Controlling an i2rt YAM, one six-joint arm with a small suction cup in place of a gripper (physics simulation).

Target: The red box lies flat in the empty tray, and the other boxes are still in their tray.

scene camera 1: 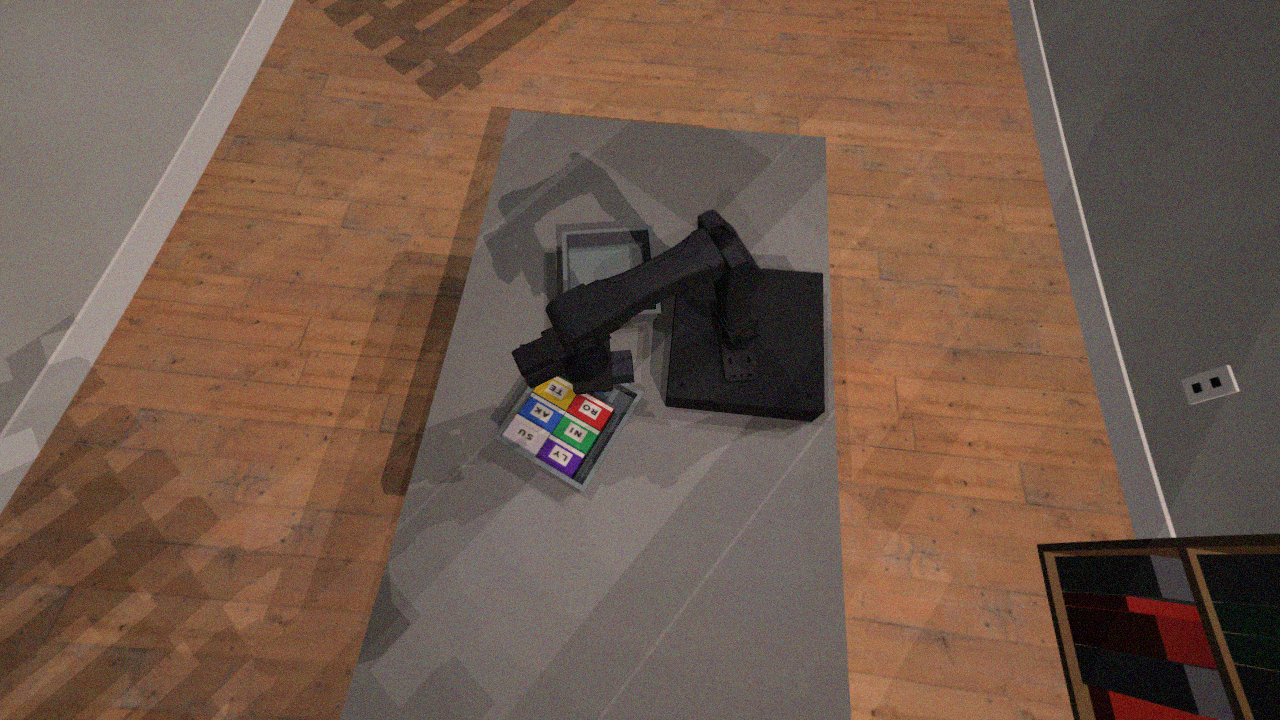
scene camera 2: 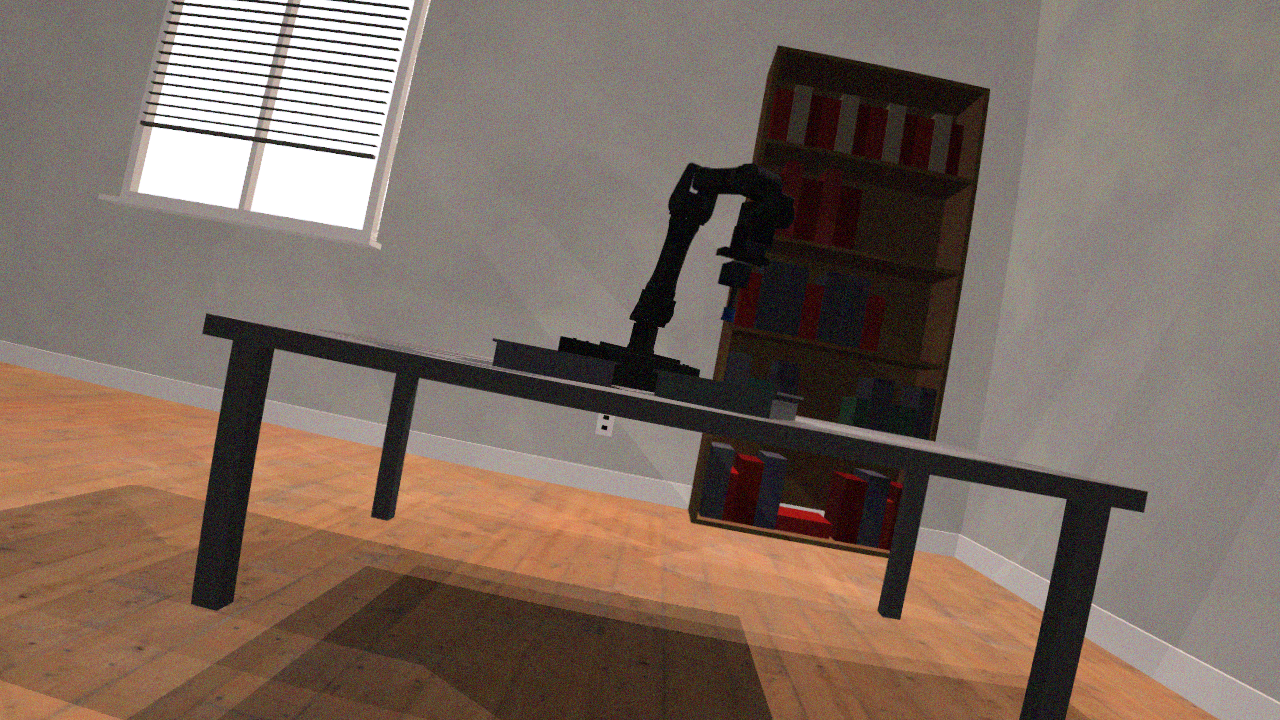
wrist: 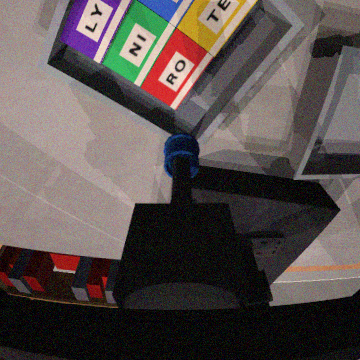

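Where they show: end effector, tool point: [scene camera 2: 727, 320] [wrist: 181, 148]; arm's base, origin of the base link: [scene camera 1: 735, 338] [scene camera 2: 639, 354].
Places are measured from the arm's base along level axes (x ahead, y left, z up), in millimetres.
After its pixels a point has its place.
Observation:
The red box RO [scene camera 1: 590, 410] @[x 328, y 132, z -46 mm] [wrist: 175, 67] @[x 334, y 130, z -45 mm] lies among the other boxes in the full tray [scene camera 1: 612, 438] @[x 282, y 200, z -32 mm] [wrist: 235, 60] @[x 341, y 43, z -78 mm]. Beside it there are the yellow box TE [scene camera 1: 554, 389] @[x 405, y 80, z -41 mm] [wrist: 215, 20] @[x 389, y 84, z -41 mm], the green box NI [scene camera 1: 576, 433] @[x 359, y 180, z -48 mm] [wrist: 135, 45] @[x 360, y 180, z -47 mm], the blue box AK [scene camera 1: 541, 412] @[x 433, y 130, z -44 mm], the whitish box SU [scene camera 1: 524, 435] @[x 467, y 180, z -38 mm] and the purple box LY [scene camera 1: 561, 456] @[x 391, y 229, z -43 mm] [wrist: 90, 25] @[x 385, y 232, z -44 mm]. The empty tray [scene camera 1: 604, 229] @[x 278, y -331, z -31 mm] [wrist: 345, 120] @[x 258, y -189, z -78 mm] holds no box in its visible part. My suction cup [scene camera 2: 728, 314] [wrist: 181, 150], blue, hangs above the table with nothing on it; the arm hides it in scene camera 1.
The black base plate [scene camera 1: 774, 376] @[x -72, y 94, z -1 mm] of the arm stands beside both trays on the grey table [scene camera 1: 716, 582] @[x 91, y 489, z -81 mm] [scene camera 2: 1002, 474] @[x 756, y 496, z -96 mm]. The arm's forearm passes over part of the empty tray in scene camera 1. A bookshelf [scene camera 2: 975, 170] stands behind the table.

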